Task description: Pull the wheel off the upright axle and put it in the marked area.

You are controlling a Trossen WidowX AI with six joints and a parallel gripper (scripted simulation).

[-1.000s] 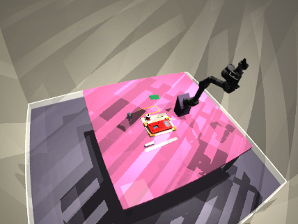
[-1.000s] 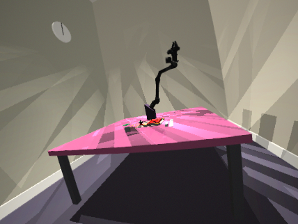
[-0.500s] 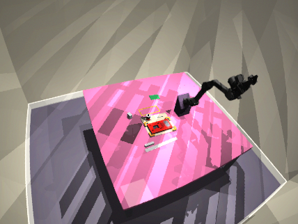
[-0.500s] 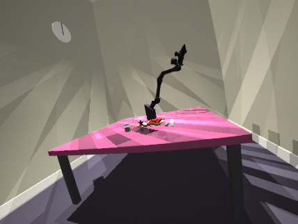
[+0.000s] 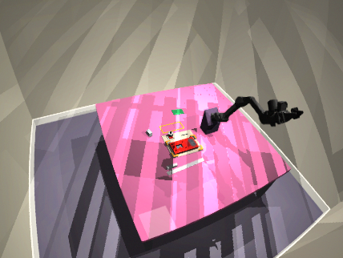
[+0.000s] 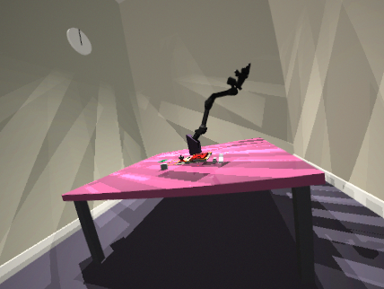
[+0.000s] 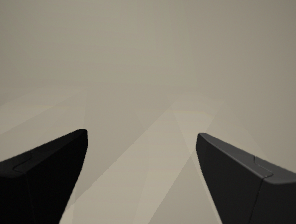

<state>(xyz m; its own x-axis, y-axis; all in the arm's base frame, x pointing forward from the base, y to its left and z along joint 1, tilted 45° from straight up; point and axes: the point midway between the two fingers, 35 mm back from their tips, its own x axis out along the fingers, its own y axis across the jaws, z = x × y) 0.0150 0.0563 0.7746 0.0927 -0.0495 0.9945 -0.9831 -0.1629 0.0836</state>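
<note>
My gripper tip is 64 cm above the small wheel, 59 cm to the left of it and 42 cm short of it. Round my gripper tip: grey block: 66 cm below, 65 cm to the right, 57 cm ahead; then green patch: 88 cm to the right, 68 cm below, 26 cm ahead.
</note>
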